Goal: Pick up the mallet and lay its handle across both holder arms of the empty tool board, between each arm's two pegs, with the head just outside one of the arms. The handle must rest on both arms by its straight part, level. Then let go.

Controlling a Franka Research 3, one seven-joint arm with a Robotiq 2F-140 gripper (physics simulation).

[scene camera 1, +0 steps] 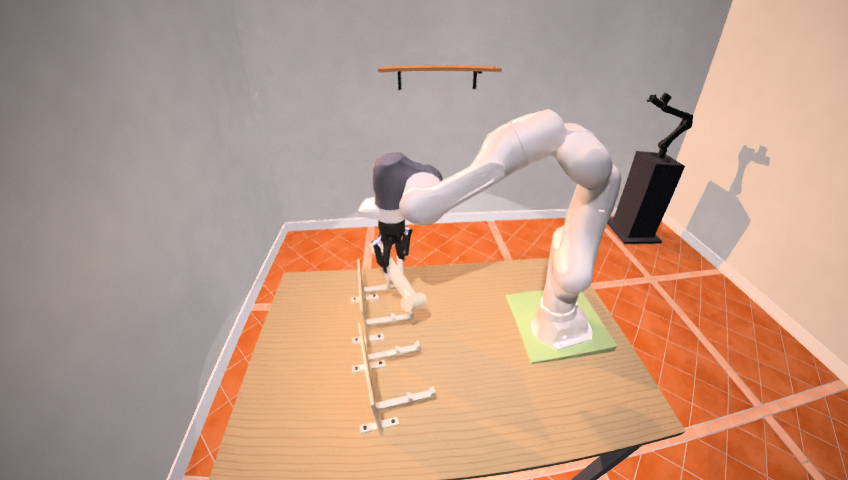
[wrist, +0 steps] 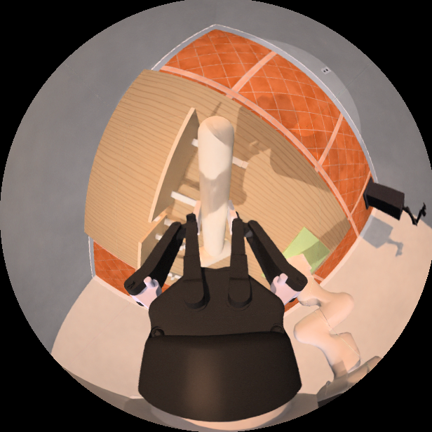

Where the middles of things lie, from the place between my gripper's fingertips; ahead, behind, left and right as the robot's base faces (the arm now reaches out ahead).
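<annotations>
I see where the cream mallet (scene camera 1: 411, 300) is. It lies 10 mm behind my hand and 10 mm to the left of it, and the mallet is also 10 mm above my hand.
</annotations>
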